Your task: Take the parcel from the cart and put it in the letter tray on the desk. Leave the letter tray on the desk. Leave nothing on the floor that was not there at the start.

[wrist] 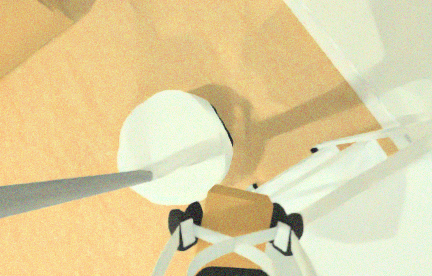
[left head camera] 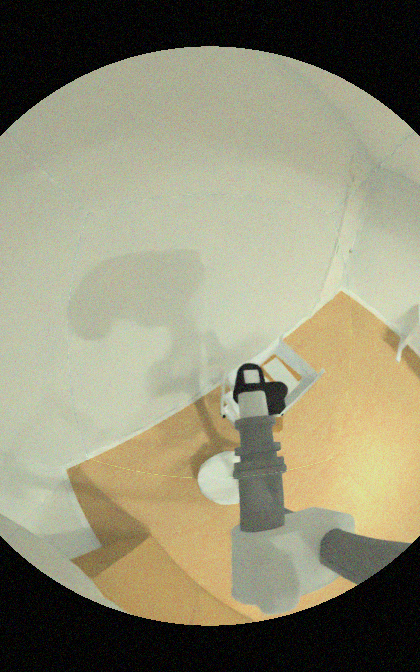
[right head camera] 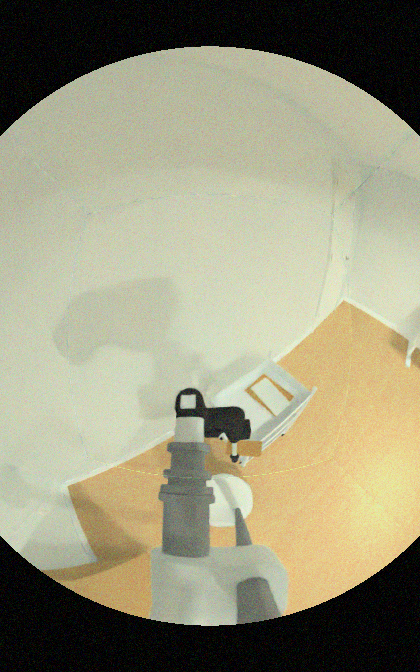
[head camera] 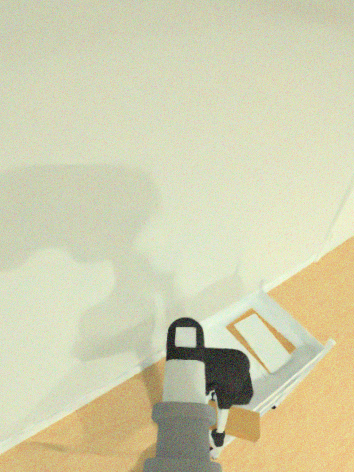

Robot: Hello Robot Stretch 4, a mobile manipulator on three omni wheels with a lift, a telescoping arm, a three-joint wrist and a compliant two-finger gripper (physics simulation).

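Where they show: gripper, fingertip midpoint: (wrist: 234,217); robot's base, link origin: (wrist: 183,149).
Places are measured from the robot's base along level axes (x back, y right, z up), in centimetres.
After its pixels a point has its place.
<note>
The parcel, a small brown box (head camera: 244,424) @[x -23.8, y 15.1, z 83.6 cm] (left head camera: 278,425) (right head camera: 250,448) (wrist: 237,212) @[x -26.0, y 7.2, z 83.6 cm], is held between the two fingertips of my gripper (head camera: 218,426) @[x -25.6, y 8.7, z 78.6 cm] (right head camera: 234,450) (wrist: 234,217) @[x -25.6, y 8.7, z 78.6 cm]. The gripper is shut on it. In the left head view the arm hides the fingers and most of the parcel. The white cart (head camera: 295,330) @[x -59.6, y 45.7, z 65.5 cm] (left head camera: 300,359) (right head camera: 298,384) (wrist: 310,172) @[x -41.7, y 6.4, z 39.7 cm] stands against the wall. The parcel is raised and overlaps the cart's near corner in the head view; in the wrist view the cart lies to its right. The desk and letter tray cannot be made out.
A flat white piece on brown (head camera: 262,342) @[x -54.4, y 30.8, z 65.1 cm] (left head camera: 283,372) (right head camera: 270,395) lies in the cart. My white round base (left head camera: 217,477) (right head camera: 232,500) (wrist: 175,145) @[x -2.0, y -0.8, z 18.7 cm] stands on the floor near the cart. White furniture (left head camera: 407,337) (right head camera: 412,350) shows at the right edge. Walls stand behind and right.
</note>
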